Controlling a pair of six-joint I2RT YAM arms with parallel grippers.
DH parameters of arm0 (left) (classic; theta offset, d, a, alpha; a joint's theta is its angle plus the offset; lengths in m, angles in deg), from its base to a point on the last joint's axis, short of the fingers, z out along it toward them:
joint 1: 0 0.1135 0.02 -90
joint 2: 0 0 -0.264 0
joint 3: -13.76 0 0.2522 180
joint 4: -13.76 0 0.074 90
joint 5: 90 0 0 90
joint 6: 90 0.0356 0 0
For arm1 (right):
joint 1: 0 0.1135 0.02 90
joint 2: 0 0 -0.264 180
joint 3: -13.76 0 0.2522 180
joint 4: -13.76 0 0.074 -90
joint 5: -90 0 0 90
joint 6: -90 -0.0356 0 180
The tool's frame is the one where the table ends.
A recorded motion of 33 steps. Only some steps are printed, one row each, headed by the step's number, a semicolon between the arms.
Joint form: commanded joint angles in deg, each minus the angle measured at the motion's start. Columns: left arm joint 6, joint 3, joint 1, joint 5, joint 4, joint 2; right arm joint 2, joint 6, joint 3, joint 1, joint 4, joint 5.
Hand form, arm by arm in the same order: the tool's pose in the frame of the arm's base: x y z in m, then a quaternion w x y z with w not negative. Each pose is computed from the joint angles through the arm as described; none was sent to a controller.
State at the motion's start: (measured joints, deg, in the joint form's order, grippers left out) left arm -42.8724 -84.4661 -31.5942 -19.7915 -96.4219 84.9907; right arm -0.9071 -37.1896 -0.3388 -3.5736 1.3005 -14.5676
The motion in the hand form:
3: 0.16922 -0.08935 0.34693 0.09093 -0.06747 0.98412 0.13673; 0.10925 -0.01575 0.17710 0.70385 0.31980 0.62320 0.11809
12: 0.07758 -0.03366 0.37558 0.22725 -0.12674 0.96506 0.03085; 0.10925 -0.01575 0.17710 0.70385 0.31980 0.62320 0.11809
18: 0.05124 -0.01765 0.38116 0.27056 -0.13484 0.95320 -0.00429; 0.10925 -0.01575 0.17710 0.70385 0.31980 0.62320 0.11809
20: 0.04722 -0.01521 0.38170 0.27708 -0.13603 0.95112 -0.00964; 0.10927 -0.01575 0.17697 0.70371 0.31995 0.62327 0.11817
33: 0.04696 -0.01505 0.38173 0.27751 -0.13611 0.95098 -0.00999; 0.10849 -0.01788 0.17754 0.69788 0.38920 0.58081 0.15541
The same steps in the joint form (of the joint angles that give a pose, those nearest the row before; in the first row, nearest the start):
3: 3.65 2.78 0.31 0.90 -0.13 -9.31; 0.11 0.76 0.04 -0.20 0.31 0.70
12: -0.20 8.24 0.30 0.90 -0.02 -34.16; 0.11 0.76 0.04 -0.20 0.31 0.70
18: -0.20 8.24 0.30 0.90 -0.07 -40.81; 0.11 0.76 0.04 -0.20 0.31 0.70
20: -0.20 8.24 0.30 0.89 -0.07 -41.81; 0.11 0.74 0.07 -0.19 0.31 0.70
33: -0.20 8.24 0.30 0.89 -0.07 -41.88; 0.11 -8.79 0.04 -0.20 0.55 -2.93

